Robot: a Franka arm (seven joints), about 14 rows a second.
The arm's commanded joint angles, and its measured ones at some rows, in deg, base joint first. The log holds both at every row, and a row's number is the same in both.
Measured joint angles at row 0:
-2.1, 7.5, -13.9, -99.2, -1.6, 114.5, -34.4
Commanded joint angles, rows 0 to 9:
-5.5, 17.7, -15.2, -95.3, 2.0, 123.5, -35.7
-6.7, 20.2, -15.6, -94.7, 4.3, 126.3, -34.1
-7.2, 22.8, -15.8, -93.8, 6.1, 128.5, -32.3
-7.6, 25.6, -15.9, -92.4, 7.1, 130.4, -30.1
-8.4, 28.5, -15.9, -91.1, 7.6, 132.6, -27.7
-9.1, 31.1, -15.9, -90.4, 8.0, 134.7, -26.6
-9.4, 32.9, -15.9, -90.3, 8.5, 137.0, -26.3
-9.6, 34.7, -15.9, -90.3, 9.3, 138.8, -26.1
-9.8, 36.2, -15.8, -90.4, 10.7, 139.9, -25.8
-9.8, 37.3, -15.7, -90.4, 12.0, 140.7, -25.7
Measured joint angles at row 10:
-9.0, 33.1, -16.2, -92.9, 8.8, 138.7, -27.2
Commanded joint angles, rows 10 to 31:
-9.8, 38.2, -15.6, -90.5, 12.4, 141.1, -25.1
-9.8, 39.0, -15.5, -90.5, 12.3, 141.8, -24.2
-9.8, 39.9, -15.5, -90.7, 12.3, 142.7, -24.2
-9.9, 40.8, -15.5, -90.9, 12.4, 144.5, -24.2
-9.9, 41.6, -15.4, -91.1, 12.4, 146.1, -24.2
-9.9, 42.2, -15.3, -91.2, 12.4, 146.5, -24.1
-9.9, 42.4, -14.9, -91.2, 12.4, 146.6, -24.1
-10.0, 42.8, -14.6, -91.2, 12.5, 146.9, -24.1
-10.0, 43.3, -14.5, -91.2, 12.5, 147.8, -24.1
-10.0, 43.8, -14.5, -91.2, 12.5, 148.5, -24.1
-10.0, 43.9, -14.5, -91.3, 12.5, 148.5, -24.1
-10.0, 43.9, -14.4, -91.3, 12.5, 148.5, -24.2
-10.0, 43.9, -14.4, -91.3, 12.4, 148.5, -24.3
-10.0, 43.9, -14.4, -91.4, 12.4, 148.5, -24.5
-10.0, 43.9, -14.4, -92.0, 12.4, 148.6, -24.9
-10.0, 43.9, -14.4, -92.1, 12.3, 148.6, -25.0
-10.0, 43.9, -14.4, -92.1, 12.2, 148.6, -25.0
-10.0, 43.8, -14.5, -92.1, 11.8, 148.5, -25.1
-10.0, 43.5, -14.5, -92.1, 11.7, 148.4, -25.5
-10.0, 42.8, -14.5, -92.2, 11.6, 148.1, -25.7
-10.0, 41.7, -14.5, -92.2, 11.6, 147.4, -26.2
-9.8, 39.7, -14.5, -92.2, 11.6, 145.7, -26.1
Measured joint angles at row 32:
-9.2, 43.6, -15.2, -92.3, 11.7, 148.1, -24.8
